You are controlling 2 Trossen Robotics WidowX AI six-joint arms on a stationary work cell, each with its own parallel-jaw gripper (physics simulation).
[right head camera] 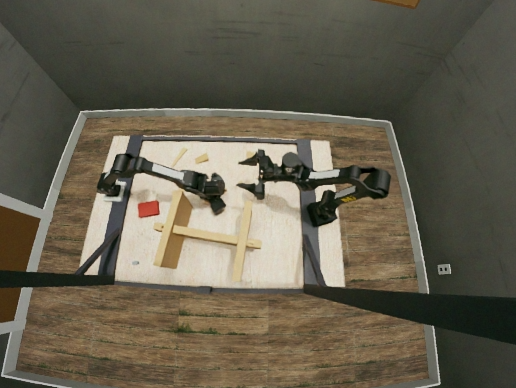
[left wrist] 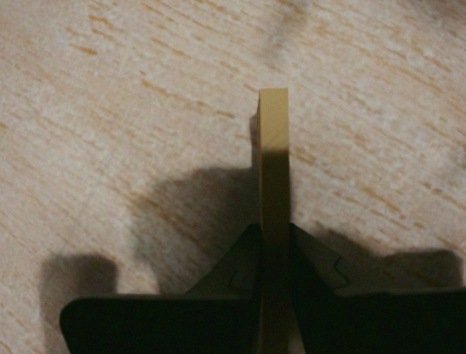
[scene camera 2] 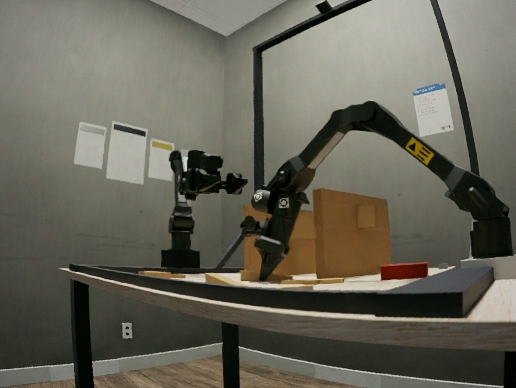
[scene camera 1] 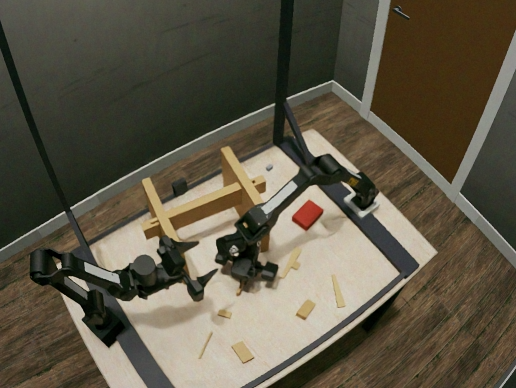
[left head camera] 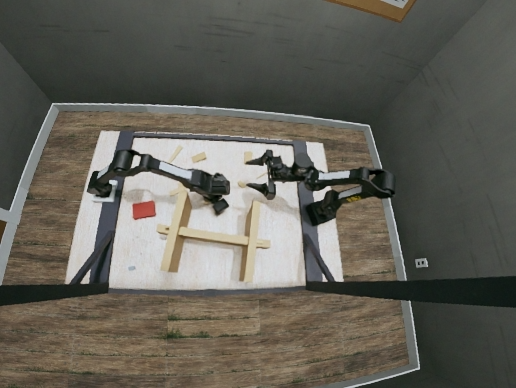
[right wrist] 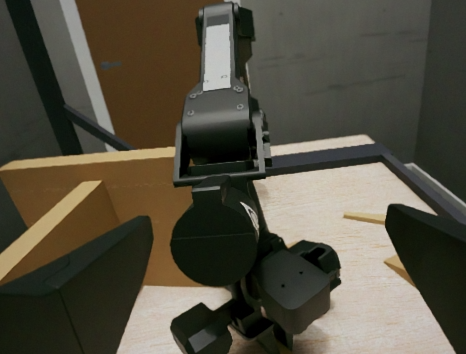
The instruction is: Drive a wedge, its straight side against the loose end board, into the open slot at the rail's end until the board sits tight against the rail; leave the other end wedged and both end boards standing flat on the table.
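Places are measured from the left arm's base along level axes (x ahead, y left, z up), in centimetres.
Pixels of known places: left gripper, between the fingertips: (right head camera: pixel 217 195) (left wrist: pixel 271 233) (scene camera 2: pixel 261 280) (scene camera 1: pixel 243 283) (left head camera: pixel 217 195); right gripper, between the fingertips: (right head camera: pixel 237 173) (scene camera 2: pixel 234 179) (scene camera 1: pixel 208 255) (left head camera: pixel 246 173) (right wrist: pixel 268 221); left arm's base, origin of its link: (right head camera: pixel 113 190) (scene camera 2: pixel 493 256) (scene camera 1: pixel 362 201) (left head camera: pixel 104 190); right arm's base, origin of its link: (right head camera: pixel 323 211) (scene camera 1: pixel 100 319) (left head camera: pixel 323 210).
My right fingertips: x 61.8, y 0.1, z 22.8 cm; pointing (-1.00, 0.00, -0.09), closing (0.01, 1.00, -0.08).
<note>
For each thing: its middle in the pictures, then the offset to it from my right fingertips. "pt": a spot on its surface instead.
- wooden rail, middle of its body: (right wrist: pixel 39 277) (scene camera 2: pixel 316 224) (scene camera 1: pixel 203 207) (left head camera: pixel 214 237) (right head camera: pixel 207 236) dx -10.8, dy -21.4, dz -11.3 cm
- left end board, middle of its body: (right wrist: pixel 118 225) (scene camera 2: pixel 357 235) (scene camera 1: pixel 244 199) (left head camera: pixel 178 234) (right head camera: pixel 175 232) dx -24.8, dy -19.7, dz -15.6 cm
- right end board, middle of its body: (scene camera 1: pixel 165 231) (scene camera 2: pixel 284 242) (left head camera: pixel 249 244) (right head camera: pixel 243 243) dx +2.9, dy -23.1, dz -15.6 cm
- thin wooden wedge, a spot on its surface: (left wrist: pixel 274 120) pt dx -6.9, dy +3.0, dz -23.5 cm
- red block, middle of its body: (scene camera 2: pixel 405 271) (scene camera 1: pixel 307 215) (left head camera: pixel 144 210) (right head camera: pixel 148 209) dx -42.5, dy -8.0, dz -24.7 cm
- tapered strip, middle of its body: (right wrist: pixel 381 218) (scene camera 1: pixel 338 290) (left head camera: pixel 173 155) (right head camera: pixel 178 157) dx -32.9, dy +21.0, dz -25.7 cm
- flat block, middle of its body: (right wrist: pixel 413 265) (scene camera 2: pixel 227 281) (scene camera 1: pixel 306 308) (left head camera: pixel 198 157) (right head camera: pixel 201 158) dx -20.4, dy +19.9, dz -24.8 cm
- thin stick, middle of its body: (scene camera 1: pixel 205 345) dx +12.3, dy +13.0, dz -25.6 cm
- small grey piece, middle of its body: (left head camera: pixel 132 268) dx -44.8, dy -32.9, dz -25.4 cm
The wooden rail (left head camera: pixel 215 236) (right head camera: pixel 205 234) runs between the left end board (left head camera: pixel 175 237) (scene camera 1: pixel 240 170) and the right end board (left head camera: pixel 250 245) (scene camera 1: pixel 156 205). Both boards stand upright. A small dark opening shows in the rail's stub beyond the left board; the slot beyond the right board is not clear. My left gripper (left wrist: pixel 271 233) (scene camera 2: pixel 265 276) points down at the table behind the rail, shut on a thin wooden wedge (left wrist: pixel 274 120). The wedge's far part sticks out past the fingertips. My right gripper (left head camera: pixel 248 174) (right head camera: pixel 238 174) is open and empty, above the table and facing the left arm.
A red block (left head camera: pixel 144 210) (scene camera 1: pixel 307 215) (scene camera 2: pixel 404 271) lies left of the left board. Several loose wooden pieces lie behind the rail, among them a tapered strip (scene camera 1: pixel 337 291), a flat block (scene camera 1: pixel 305 309) and a thin stick (scene camera 1: pixel 205 345). A small grey piece (left head camera: pixel 132 268) lies front left.
</note>
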